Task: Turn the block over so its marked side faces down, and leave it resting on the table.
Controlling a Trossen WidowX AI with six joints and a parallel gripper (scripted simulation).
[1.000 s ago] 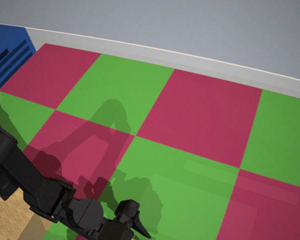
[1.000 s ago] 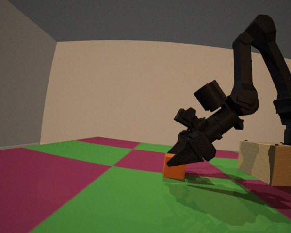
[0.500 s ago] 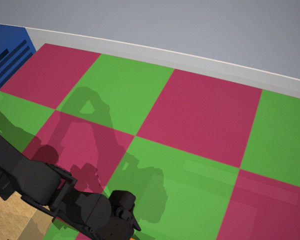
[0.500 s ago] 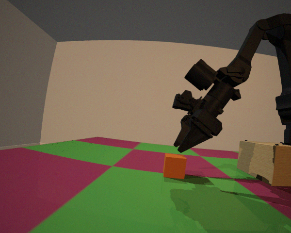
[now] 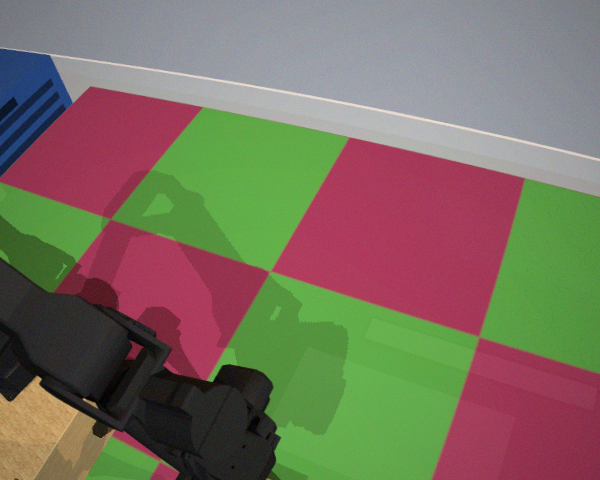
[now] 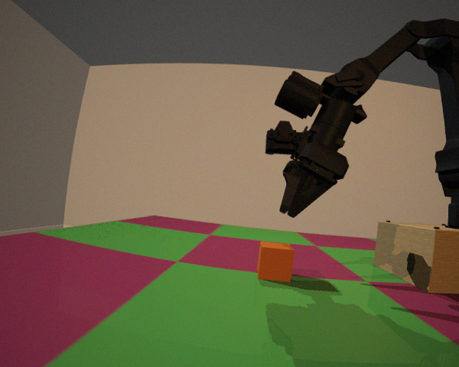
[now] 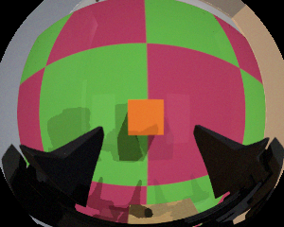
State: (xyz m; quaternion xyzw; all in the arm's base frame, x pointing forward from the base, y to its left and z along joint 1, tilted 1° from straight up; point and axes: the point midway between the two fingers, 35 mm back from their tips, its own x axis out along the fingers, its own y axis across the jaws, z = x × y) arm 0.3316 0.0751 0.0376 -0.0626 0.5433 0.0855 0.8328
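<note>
My gripper tip is now 80 mm above the orange block.
</note>
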